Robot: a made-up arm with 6 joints.
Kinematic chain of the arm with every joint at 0, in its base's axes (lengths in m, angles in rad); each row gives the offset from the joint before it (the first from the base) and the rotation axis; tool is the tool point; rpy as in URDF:
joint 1: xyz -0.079 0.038 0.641 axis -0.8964 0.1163 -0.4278
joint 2: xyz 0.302 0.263 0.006 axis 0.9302 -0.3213 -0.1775
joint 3: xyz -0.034 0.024 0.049 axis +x
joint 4: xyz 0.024 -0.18 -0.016 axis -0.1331 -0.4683 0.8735
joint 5: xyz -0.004 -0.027 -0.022 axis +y
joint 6: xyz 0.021 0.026 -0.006 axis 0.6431 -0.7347 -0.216
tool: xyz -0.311 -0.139 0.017 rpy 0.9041 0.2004 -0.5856
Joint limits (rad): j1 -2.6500..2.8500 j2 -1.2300..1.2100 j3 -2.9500..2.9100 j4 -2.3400..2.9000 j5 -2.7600..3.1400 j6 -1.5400..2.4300
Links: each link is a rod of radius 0.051 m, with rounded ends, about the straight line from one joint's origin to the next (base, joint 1, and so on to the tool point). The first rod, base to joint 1, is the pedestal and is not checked.
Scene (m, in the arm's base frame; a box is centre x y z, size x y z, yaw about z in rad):
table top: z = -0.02
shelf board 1: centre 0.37 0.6 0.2 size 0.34 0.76 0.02 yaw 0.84
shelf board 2: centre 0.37 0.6 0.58 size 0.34 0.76 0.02 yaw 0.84
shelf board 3: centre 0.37 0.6 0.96 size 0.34 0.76 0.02 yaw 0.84
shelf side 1: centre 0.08 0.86 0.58 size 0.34 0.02 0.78 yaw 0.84
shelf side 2: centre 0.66 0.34 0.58 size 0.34 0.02 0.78 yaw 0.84
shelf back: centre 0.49 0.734 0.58 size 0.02 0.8 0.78 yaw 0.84
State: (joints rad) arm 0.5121 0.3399 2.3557 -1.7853 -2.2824 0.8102
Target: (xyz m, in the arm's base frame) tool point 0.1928 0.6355 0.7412
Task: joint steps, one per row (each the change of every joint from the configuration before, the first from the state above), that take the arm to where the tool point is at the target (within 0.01 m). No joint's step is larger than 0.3 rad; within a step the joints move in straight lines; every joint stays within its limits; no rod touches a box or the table.
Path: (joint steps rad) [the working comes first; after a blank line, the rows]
Joints at the target: -1.0360 -0.1720 1.6530 -1.3443 -2.7600 1.3101
Straight joint move there: touches shelf board 2.

1: 0.0509 -0.1297 -0.1525 -0.1849 -0.0145 -0.2247
2: 0.0508 -0.1297 -0.1525 -0.1849 -0.0145 -0.2247
3: 0.0509 -0.1297 -0.1524 -0.1849 -0.0145 -0.2247
4: -0.2802 -0.0653 -0.0718 0.0896 -0.0542 0.1201
5: -0.2802 -0.0654 -0.0717 0.0896 -0.0543 0.1201
6: -0.2802 -0.0654 -0.0718 0.0896 -0.0543 0.1202
7: -0.2802 -0.0653 -0.0717 0.0896 -0.0542 0.1201
8: -0.2802 -0.0654 -0.0718 0.0896 -0.0543 0.1202
9: -0.2802 -0.0653 -0.0717 0.0896 -0.0543 0.1201
10: -0.2802 -0.0654 -0.0718 0.0896 -0.0542 0.1201
11: -0.2802 -0.0654 -0.0717 0.0896 -0.0543 0.1202
12: 0.2704 0.2001 0.1643 0.1394 0.0000 0.1064
13: 0.2705 0.2000 0.1644 0.1395 0.0000 0.1065

